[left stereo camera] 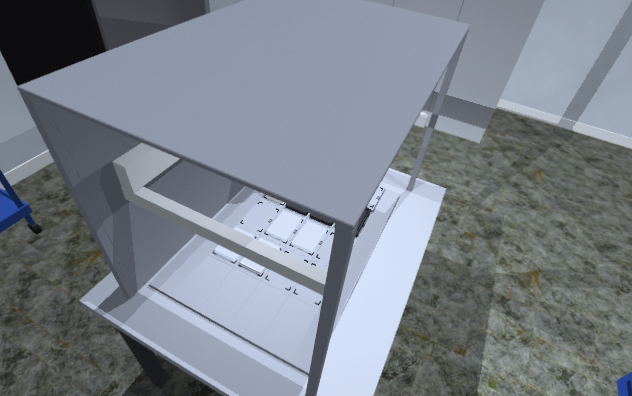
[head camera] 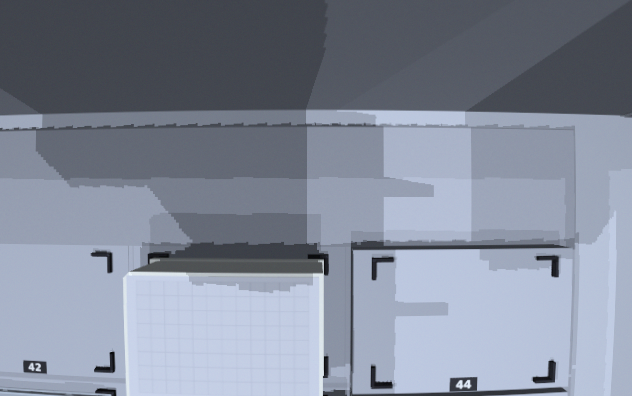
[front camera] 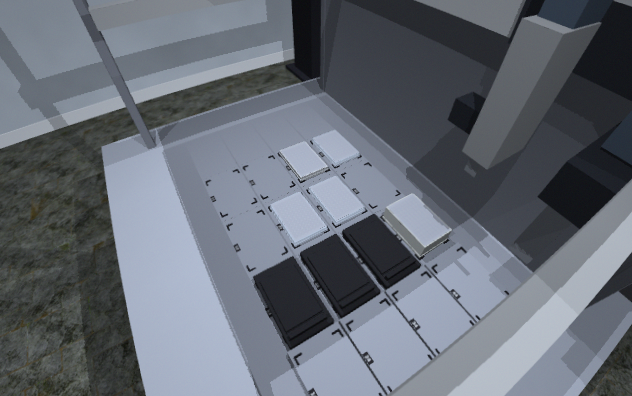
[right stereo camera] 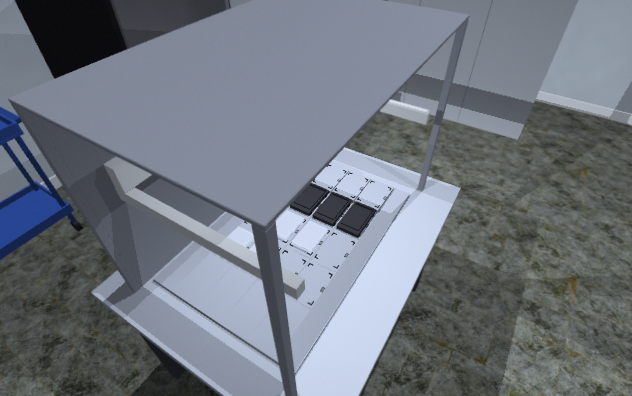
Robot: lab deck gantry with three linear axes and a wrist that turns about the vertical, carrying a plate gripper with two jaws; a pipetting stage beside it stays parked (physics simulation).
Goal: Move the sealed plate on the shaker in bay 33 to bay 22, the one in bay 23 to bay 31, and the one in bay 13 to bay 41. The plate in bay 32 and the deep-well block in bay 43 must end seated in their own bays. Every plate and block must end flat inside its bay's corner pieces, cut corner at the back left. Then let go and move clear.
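Frame: origin at the robot's base, x ahead, y left, z up, level; metres.
Seen in the pictures: gripper, between the fingertips: [front camera: 533,242]; robot's base, origin of its link: [left stereo camera: 318,304] [front camera: 206,182] [right stereo camera: 311,304].
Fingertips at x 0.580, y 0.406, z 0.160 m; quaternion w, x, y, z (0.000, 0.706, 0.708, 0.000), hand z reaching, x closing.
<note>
Offsets run from my fingertips to a thing's top centre. "pt": to the spot under its first point.
In the front view, white plates sit flat inside the corner pieces of bay 22 @(pt dz -0.146, dx -0.340, dy -0.260 m) [front camera: 298,219], bay 32 @(pt dz -0.146, dx -0.344, dy -0.151 m) [front camera: 337,199], bay 31 @(pt dz -0.146, dx -0.507, dy -0.152 m) [front camera: 303,160] and bay 41 @(pt dz -0.146, dx -0.511, dy -0.045 m) [front camera: 335,146]. The black shakers in bay 13 @(dz -0.129, dx -0.184, dy -0.362 m) [front camera: 293,300], bay 23 @(dz -0.129, dx -0.184, dy -0.255 m) [front camera: 340,273] and bay 33 @(dz -0.129, dx -0.184, dy -0.148 m) [front camera: 381,248] are bare. The tall deep-well block @(dz -0.118, dx -0.188, dy -0.042 m) [front camera: 417,220] [head camera: 222,335] sits flat in bay 43. Cut corners are too small to make out. A dark body, apparently part of my gripper, is at the right of the front view, apart from the plates and above the deck; its jaws are hidden.
A pale column [front camera: 530,95] hangs over the back right of the deck. Bay 44 @(pt dz -0.146, dx -0.024, dy -0.041 m) [head camera: 465,320] and bay 42 @(pt dz -0.160, dx -0.341, dy -0.042 m) [head camera: 45,310] hold no plate. Enclosure posts @(pt dz +0.320, dx -0.851, dy -0.515 m) [left stereo camera: 330,310] [right stereo camera: 272,300] and a pale crossbeam [left stereo camera: 225,235] [right stereo camera: 210,230] cross the stereo views.
</note>
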